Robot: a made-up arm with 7 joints.
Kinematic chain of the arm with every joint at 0, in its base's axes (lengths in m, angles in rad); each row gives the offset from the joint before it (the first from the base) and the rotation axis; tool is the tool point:
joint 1: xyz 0 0 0 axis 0 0.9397 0.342
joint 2: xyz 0 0 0 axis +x
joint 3: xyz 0 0 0 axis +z
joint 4: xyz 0.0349 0 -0.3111 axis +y
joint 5: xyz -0.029 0 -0.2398 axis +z
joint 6: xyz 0 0 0 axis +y
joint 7: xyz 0 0 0 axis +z
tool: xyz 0 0 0
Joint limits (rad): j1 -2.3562..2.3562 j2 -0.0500..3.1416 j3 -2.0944..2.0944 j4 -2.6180..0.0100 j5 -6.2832..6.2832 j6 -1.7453..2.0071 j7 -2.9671..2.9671
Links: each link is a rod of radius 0.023 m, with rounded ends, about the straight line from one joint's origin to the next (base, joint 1, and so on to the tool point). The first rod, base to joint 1, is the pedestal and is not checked.
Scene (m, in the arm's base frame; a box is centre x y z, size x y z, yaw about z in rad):
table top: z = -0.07
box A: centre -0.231 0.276 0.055 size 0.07 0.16 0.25 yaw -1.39
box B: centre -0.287 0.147 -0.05 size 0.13 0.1 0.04 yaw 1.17
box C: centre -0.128 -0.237 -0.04 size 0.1 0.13 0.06 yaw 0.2
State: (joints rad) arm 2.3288 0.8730 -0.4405 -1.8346 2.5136 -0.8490 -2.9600
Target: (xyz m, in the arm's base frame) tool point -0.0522 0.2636 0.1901
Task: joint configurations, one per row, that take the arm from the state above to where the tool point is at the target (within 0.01 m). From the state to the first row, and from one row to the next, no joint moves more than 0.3 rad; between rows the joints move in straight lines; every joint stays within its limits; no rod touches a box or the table.
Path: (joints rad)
1: 2.3357 1.0275 -0.7160 -1.9340 2.5848 -0.8834 -2.9112
2: 2.3425 1.1820 -0.9915 -2.0334 2.6559 -0.9179 -2.8624
3: 2.3494 1.3366 -1.2670 -2.1327 2.7271 -0.9523 -2.8136
4: 2.3562 1.4911 -1.5425 -2.2321 2.7983 -0.9867 -2.7649
5: 2.3562 1.7410 -1.5749 -2.2055 2.7271 -0.9523 -2.8136
6: 2.3562 1.9909 -1.6072 -2.1790 2.6559 -0.9179 -2.8624
7: 2.3562 2.2408 -1.6396 -2.1524 2.5848 -0.8834 -2.9112
8: 2.3562 2.4907 -1.6720 -2.1258 2.5136 -0.8490 -2.9600

